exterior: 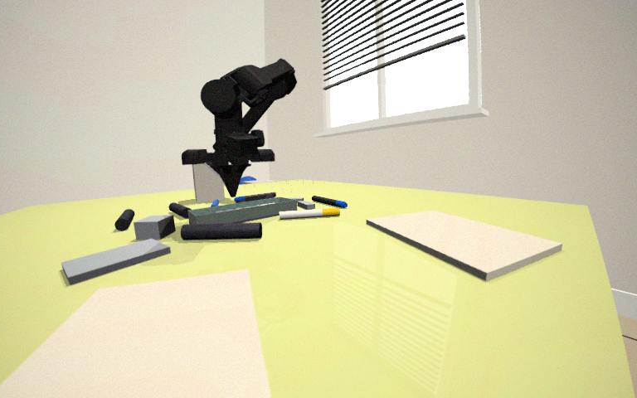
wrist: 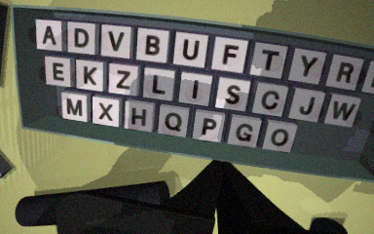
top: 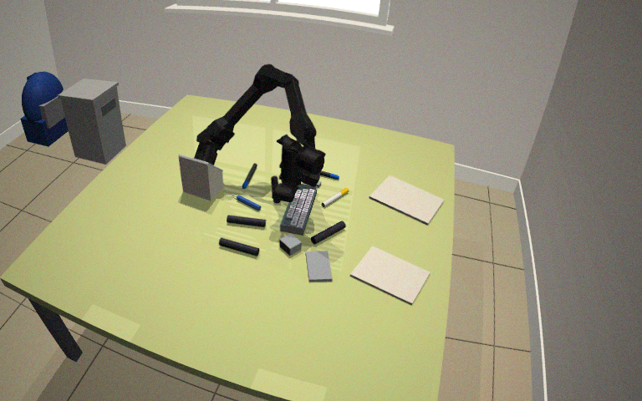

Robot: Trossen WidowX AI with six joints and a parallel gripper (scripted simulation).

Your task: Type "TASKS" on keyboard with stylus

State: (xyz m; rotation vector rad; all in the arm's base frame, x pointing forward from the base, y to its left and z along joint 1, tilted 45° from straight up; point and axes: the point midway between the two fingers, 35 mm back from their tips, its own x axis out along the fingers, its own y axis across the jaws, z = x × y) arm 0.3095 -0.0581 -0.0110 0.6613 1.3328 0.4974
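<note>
The blue stylus lies 16 cm behind my gripper tip, 1 cm to the left of it and 3 cm below it. From my gripper tip the other things lie so: grey slab: 13 cm ahead, 21 cm to the right, 4 cm below; then yellow marker: 14 cm ahead, 11 cm to the left, 3 cm below; then grey cube: 4 cm ahead, 16 cm to the right, 3 cm below.
</note>
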